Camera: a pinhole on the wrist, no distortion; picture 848 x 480 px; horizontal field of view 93.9 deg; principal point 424.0 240.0 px. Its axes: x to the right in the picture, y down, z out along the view. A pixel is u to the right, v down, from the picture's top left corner.
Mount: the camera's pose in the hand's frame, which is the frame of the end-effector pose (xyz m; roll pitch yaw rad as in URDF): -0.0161 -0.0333 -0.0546 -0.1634 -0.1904 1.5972
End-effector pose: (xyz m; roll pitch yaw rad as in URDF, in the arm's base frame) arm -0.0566 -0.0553 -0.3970 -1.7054 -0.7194 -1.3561
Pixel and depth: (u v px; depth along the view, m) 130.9 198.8 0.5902
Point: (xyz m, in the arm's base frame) 0.3714 0.4108 -0.0378
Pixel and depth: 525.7 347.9 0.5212
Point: 0.3518 0.1795 -0.6015
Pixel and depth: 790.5 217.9 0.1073
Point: 0.0072 -0.0540 -0.4561
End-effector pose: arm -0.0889 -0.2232 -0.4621 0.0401 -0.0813 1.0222
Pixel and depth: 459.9 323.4 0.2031
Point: -0.0913 -0.3408 -0.3334
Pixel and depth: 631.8 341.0 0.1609
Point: -0.1498 -0.2949 -0.3579
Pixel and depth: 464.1 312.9 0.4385
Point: -0.1158 -0.4353 -0.1143
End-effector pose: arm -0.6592 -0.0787 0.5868 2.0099 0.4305 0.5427
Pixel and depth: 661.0 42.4 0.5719
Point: -0.2329 -0.5615 0.4397
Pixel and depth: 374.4 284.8 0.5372
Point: -0.7525 -0.5036 0.3160
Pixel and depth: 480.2 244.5 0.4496
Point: -0.6390 -0.4531 0.4279
